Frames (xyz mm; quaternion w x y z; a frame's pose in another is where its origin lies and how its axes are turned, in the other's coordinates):
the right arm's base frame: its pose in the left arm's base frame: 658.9 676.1 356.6 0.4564 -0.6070 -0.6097 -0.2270
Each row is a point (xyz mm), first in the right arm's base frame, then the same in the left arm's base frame.
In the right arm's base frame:
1: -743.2 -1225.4 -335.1
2: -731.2 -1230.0 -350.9
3: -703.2 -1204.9 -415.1
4: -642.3 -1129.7 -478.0
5: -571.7 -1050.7 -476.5
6: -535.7 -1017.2 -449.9
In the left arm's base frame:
1: -521.9 -194.6 238.9
2: -520.0 -202.0 257.8
3: -473.9 -236.4 304.9
4: -375.6 -244.2 365.0
5: -290.4 -192.7 401.1
6: -260.6 -146.0 409.0

